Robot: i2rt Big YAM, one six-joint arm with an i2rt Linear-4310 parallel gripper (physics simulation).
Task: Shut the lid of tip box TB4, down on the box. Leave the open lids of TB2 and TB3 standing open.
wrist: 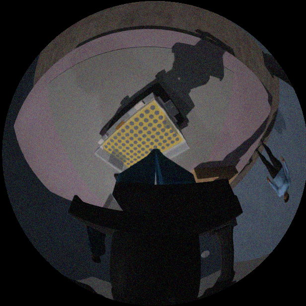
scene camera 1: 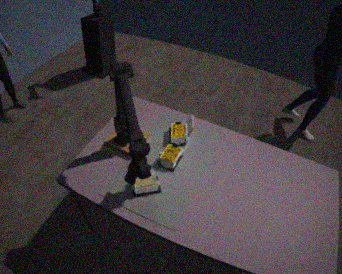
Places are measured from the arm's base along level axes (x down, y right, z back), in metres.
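Where they show: arm's base, link origin: point(scene camera 1: 124, 138).
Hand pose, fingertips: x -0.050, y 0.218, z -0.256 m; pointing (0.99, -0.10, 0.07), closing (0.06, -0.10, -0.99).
Things, the pixels of their top centre, and the offset from my fingertips. "spot": a spot on its surface instead. Level surfaces: height alone.
- tip box, top centre: point(scene camera 1: 144, 176) dz -0.014, dx +0.012, dy -0.017 m
- upright pale lid, surface spot: point(scene camera 1: 189, 125) spot: dz -0.055, dx +0.000, dy -0.479 m
- grey-green mat, surface height: dx +0.089 m
- pinkish table, surface height: dx +0.092 m
A tip box point(scene camera 1: 147, 188) point(wrist: 145, 132) with a yellow rack stands below my gripper, nearest the front table edge; I take it for TB4, though no label is readable. Its rack looks paler than the others, with a clear rim around it; whether its lid lies fully down I cannot tell. My gripper point(scene camera 1: 142, 177) point(wrist: 155, 152) is shut and empty, with its fingertips over the box's near edge in the wrist view, hiding part of it. Two more boxes point(scene camera 1: 171, 155) point(scene camera 1: 178, 132) stand farther back. An upright pale lid point(scene camera 1: 189, 125) shows at the rearmost one.
The boxes stand on a grey-green mat point(scene camera 1: 172, 210) on the pinkish table point(scene camera 1: 260, 190). An orange-brown base point(scene camera 1: 114, 144) point(wrist: 215, 176) is at the arm's foot. A dark pedestal point(scene camera 1: 97, 45) stands beyond the table, and people stand on the floor around it.
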